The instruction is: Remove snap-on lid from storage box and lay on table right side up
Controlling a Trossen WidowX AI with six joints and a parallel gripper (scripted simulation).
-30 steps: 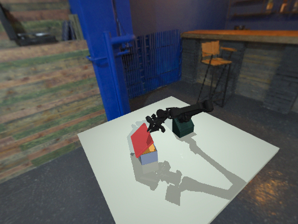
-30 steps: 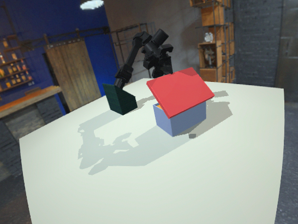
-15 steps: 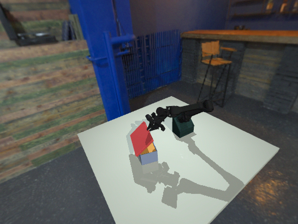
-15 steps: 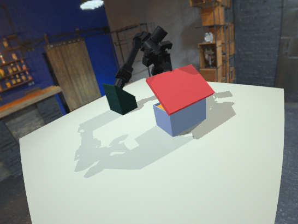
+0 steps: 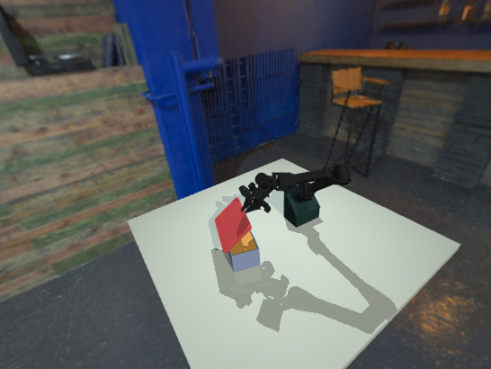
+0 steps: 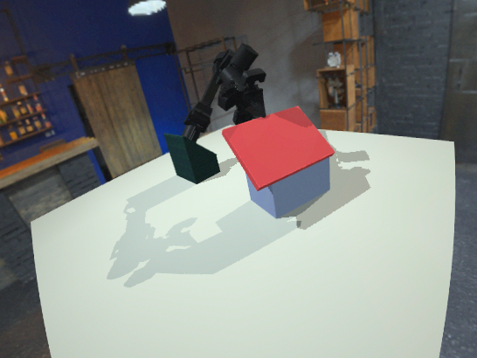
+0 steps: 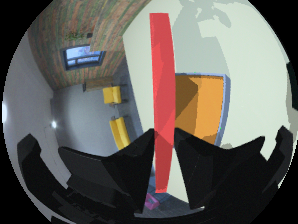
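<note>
Right now the red lid is 6 cm ahead of my gripper tip, 5 cm below it and 2 cm to the right of it. From my gripper tip the other things lie so: storage box (18 cm below, 4 cm ahead, 2 cm to the left).
</note>
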